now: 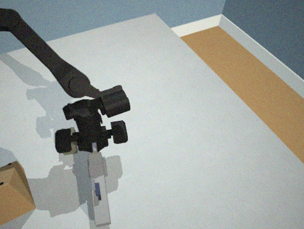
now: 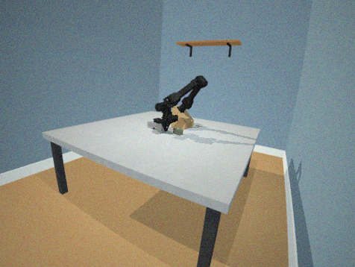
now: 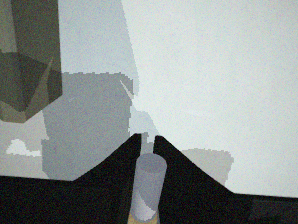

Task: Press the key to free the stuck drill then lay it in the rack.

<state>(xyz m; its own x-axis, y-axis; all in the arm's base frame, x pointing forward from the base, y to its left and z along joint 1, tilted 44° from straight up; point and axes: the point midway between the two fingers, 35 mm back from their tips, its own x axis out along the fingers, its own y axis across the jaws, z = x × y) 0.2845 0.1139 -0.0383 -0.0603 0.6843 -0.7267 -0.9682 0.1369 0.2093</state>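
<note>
Now: gripper tip 5 cm to the left of the drill, 3 cm below it and 1 cm past it. Round my gripper tip: rack: 7 cm to the left, 6 cm behind; grey block: 11 cm to the right, 3 cm behind, 1 cm above; dark blue key: 14 cm to the right, 4 cm behind, 3 cm above.
</note>
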